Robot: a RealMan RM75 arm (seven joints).
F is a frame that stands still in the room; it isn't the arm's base.
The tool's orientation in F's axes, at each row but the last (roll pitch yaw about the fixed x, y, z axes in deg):
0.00, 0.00, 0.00
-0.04, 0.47, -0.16
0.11, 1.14, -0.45
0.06, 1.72, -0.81
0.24, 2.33, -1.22
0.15, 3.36, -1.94
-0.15, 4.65, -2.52
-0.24, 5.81, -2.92
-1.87, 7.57, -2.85
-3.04, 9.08, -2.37
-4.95, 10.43, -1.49
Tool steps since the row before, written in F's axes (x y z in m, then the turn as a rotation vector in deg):
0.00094, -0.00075, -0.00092, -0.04, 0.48, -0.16
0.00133, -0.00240, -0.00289, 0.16, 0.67, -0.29
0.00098, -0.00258, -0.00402, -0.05, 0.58, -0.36
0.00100, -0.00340, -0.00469, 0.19, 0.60, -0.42
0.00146, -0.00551, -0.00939, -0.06, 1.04, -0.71
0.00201, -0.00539, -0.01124, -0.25, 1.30, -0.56
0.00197, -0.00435, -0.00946, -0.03, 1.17, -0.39
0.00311, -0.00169, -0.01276, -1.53, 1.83, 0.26
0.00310, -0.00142, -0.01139, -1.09, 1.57, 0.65
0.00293, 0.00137, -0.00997, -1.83, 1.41, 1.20
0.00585, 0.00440, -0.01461, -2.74, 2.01, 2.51
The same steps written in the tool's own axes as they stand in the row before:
0.00094, -0.00075, -0.00092, -0.04, 0.48, -0.16
0.00136, -0.00239, -0.00288, 0.16, 0.67, -0.29
0.00108, -0.00258, -0.00399, -0.05, 0.58, -0.36
0.00119, -0.00339, -0.00465, 0.19, 0.60, -0.41
0.00196, -0.00552, -0.00930, -0.05, 1.04, -0.72
0.00285, -0.00535, -0.01108, -0.26, 1.29, -0.58
0.00292, -0.00423, -0.00926, -0.05, 1.17, -0.39
0.00447, -0.00148, -0.01238, -1.64, 1.75, 0.10
0.00464, -0.00091, -0.01091, -1.24, 1.50, 0.54
0.00441, 0.00199, -0.00930, -2.05, 1.28, 0.96
0.00828, 0.00568, -0.01289, -3.20, 1.76, 2.12

